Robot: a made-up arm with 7 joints.
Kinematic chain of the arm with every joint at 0, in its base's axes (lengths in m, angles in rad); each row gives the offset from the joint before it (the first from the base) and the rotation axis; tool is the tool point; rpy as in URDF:
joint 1: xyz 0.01 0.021 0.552 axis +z
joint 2: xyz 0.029 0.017 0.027 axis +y
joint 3: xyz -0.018 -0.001 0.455 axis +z
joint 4: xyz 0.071 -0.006 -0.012 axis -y
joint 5: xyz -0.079 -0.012 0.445 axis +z
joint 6: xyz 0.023 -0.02 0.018 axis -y
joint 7: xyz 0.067 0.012 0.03 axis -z
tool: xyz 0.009 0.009 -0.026 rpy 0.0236 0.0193 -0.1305
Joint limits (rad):
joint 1: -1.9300..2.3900
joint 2: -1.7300..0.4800
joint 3: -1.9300..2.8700
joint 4: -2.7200..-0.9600
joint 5: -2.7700..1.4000
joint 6: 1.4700..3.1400
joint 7: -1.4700..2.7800
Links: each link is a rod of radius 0.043 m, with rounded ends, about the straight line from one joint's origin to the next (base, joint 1, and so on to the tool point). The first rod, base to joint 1, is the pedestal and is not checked.
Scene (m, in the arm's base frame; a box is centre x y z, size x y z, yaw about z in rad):
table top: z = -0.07
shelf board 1: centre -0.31 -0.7 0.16 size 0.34 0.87 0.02 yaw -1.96
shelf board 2: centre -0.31 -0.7 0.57 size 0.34 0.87 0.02 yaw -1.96
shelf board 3: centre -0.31 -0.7 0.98 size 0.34 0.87 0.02 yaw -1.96
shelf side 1: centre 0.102 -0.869 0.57 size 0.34 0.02 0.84 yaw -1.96
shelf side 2: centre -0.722 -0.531 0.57 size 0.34 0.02 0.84 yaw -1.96
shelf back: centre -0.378 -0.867 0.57 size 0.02 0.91 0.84 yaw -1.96
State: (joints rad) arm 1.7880 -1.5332 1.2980 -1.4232 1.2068 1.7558 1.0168
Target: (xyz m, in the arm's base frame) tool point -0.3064 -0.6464 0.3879
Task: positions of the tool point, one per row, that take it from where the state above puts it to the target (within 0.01 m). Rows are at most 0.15 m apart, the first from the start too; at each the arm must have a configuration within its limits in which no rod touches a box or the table.
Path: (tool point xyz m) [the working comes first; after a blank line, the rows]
Joints at the target: 2.1331 -1.7300 1.7616 -1.6789 1.2145 1.7025 1.0262
Straight joint move there: touches shelf board 2.

1: -0.4162 -0.5645 0.7604
2: -0.3777 -0.4719 0.7624
3: -0.3286 -0.3697 0.7606
4: -0.3502 -0.3653 0.6639
5: -0.3332 -0.3690 0.5615
6: -0.2787 -0.3735 0.4660
7: -0.1934 -0.3710 0.3879
8: -0.2520 -0.4712 0.3998
9: -0.2913 -0.5638 0.4063
10: -0.3064 -0.6464 0.3879

